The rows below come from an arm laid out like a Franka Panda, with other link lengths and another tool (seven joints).
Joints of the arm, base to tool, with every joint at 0 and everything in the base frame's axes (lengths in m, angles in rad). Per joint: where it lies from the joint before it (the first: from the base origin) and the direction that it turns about. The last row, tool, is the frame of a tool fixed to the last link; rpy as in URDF.
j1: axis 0 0 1 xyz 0 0 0.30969
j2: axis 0 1 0 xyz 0 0 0
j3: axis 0 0 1 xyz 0 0 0.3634
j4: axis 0 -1 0 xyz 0.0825 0 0
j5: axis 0 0 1 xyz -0.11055 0 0.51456
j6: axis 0 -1 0 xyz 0 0 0
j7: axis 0 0 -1 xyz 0.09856 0 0
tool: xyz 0.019 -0.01 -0.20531 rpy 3.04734 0 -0.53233
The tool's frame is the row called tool.
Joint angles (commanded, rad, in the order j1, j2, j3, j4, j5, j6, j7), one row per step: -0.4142 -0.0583 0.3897 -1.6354 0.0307 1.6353 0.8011; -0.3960 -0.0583 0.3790 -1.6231 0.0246 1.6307 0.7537; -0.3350 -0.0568 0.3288 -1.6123 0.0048 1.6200 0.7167; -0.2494 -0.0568 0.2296 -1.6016 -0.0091 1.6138 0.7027; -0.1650 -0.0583 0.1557 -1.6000 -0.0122 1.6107 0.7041; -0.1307 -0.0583 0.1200 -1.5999 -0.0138 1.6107 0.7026; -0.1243 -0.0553 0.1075 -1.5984 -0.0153 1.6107 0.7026; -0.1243 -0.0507 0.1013 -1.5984 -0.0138 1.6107 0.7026
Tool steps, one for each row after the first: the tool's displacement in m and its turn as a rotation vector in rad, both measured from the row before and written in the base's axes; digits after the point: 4 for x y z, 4 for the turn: 0.0013 0.0043 0.0076 -0.0084 -0.0080 0.0552; -0.0002 0.0031 0.0057 -0.0188 0.0007 0.0478; -0.0010 -0.0135 0.0074 -0.0095 -0.0057 0.0003; -0.0009 0.0056 0.0022 0.0009 -0.0008 0.0091; -0.0001 -0.0018 0.0003 0.0004 -0.0004 0.0001; 0.0008 -0.0048 -0.0010 -0.0004 0.0014 -0.0061; 0.0011 -0.0043 -0.0032 0.0024 0.0045 -0.0062
